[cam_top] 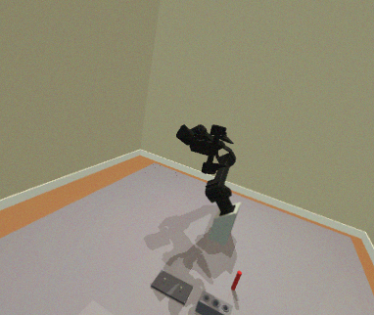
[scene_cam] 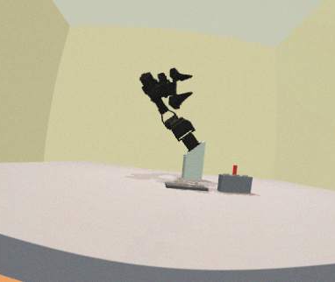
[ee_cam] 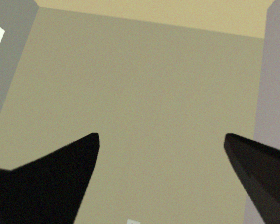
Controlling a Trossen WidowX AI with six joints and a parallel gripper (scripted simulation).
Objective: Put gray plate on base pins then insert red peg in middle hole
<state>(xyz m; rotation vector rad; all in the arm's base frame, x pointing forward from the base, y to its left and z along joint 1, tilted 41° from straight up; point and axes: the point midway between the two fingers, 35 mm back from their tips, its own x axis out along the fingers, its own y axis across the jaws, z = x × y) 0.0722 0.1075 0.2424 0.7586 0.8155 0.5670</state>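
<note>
Now: gripper tip 37 cm above the gray plate, 28 cm short of it and 11 cm to the right of it. Round my gripper tip: pin base (40 cm below, 26 cm ahead, 4 cm to the right); then red peg (36 cm below, 16 cm ahead, 15 cm to the left).
</note>
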